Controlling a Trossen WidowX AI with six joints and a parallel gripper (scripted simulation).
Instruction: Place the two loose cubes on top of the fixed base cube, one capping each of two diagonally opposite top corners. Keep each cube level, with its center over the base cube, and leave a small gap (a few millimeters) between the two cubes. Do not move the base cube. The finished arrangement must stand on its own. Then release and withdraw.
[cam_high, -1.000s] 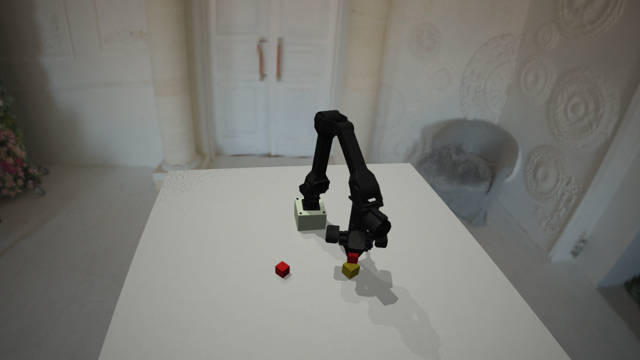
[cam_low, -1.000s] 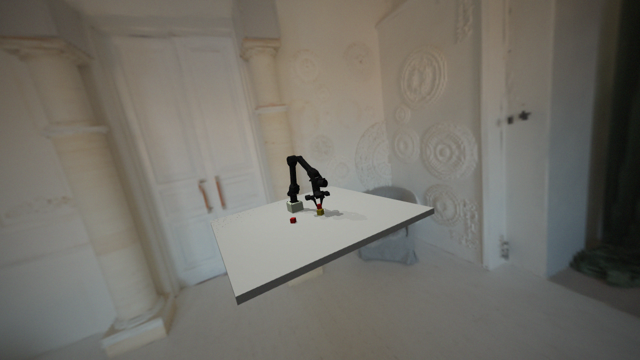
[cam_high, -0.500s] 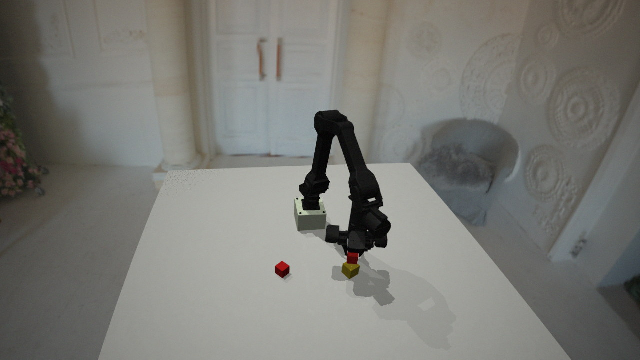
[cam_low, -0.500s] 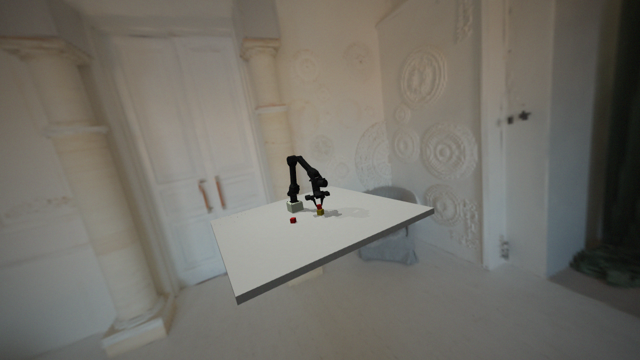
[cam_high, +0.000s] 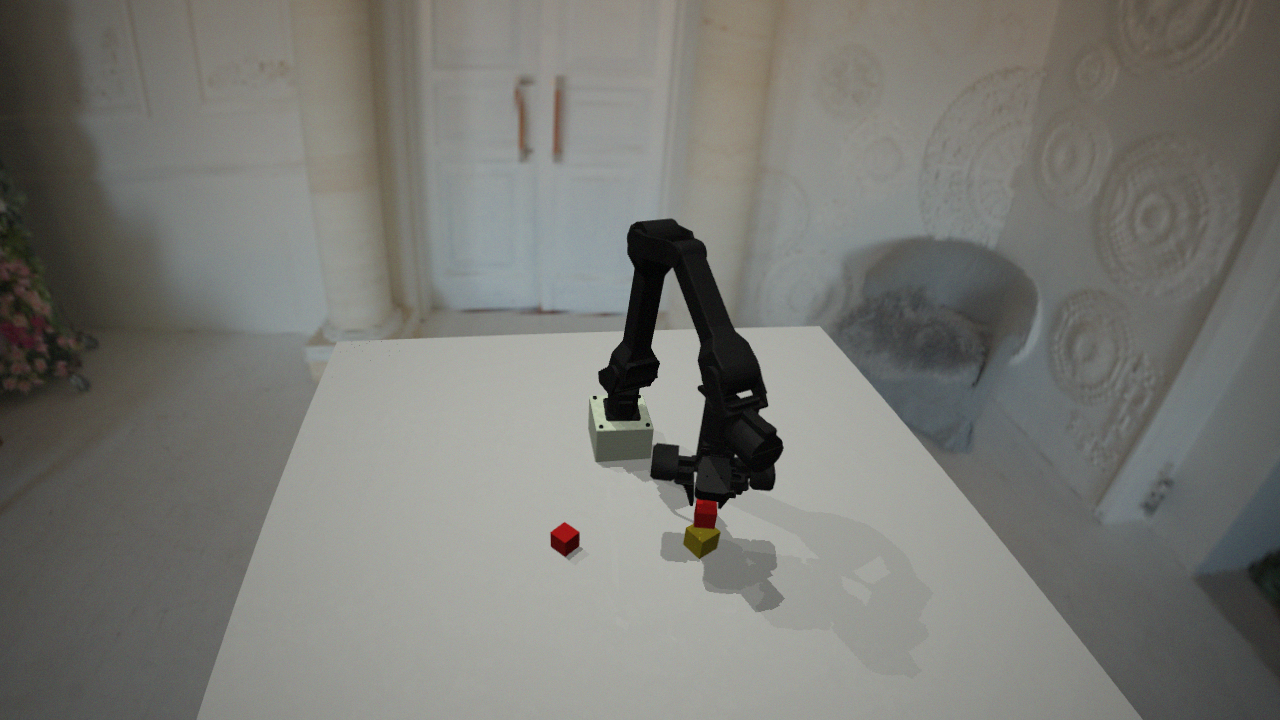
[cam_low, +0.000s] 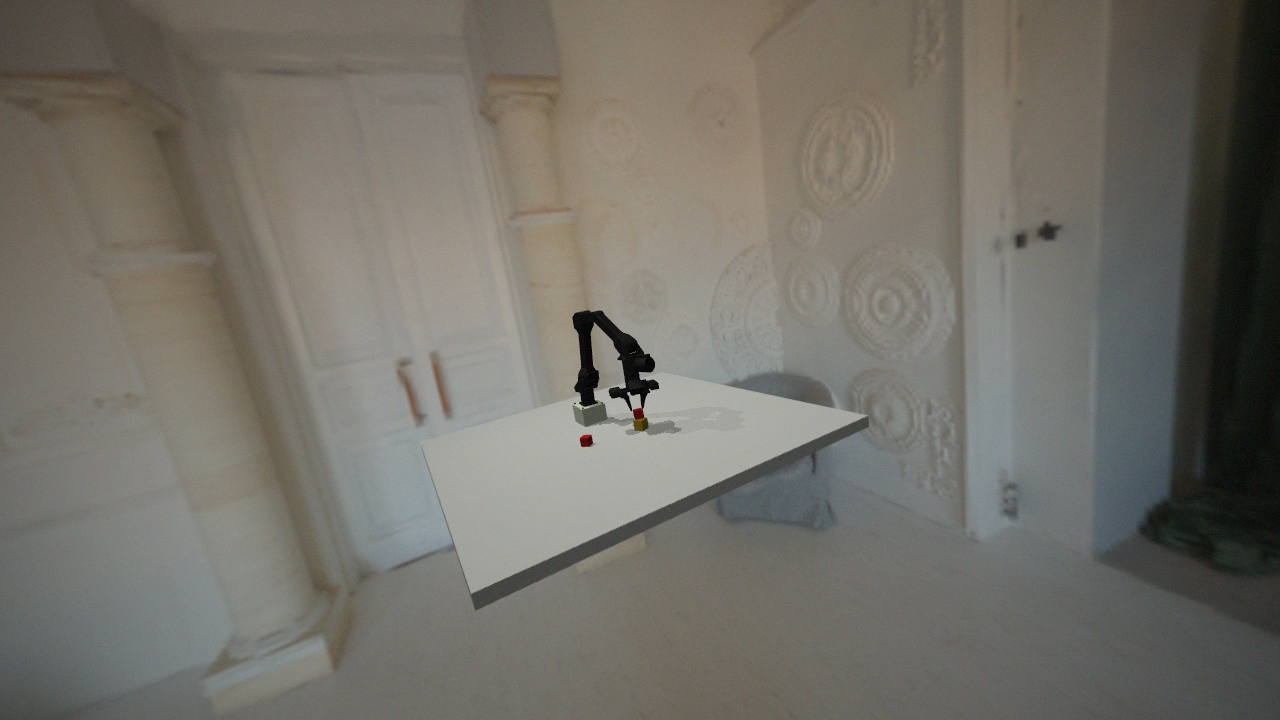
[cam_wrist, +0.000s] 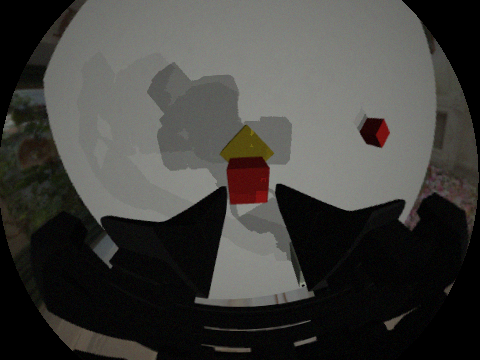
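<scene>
Right now my gripper tip is 50 mm above the yellow cube and 20 mm short of it. Round my gripper tip: red cube (220 mm to the right, 50 mm below).
</scene>
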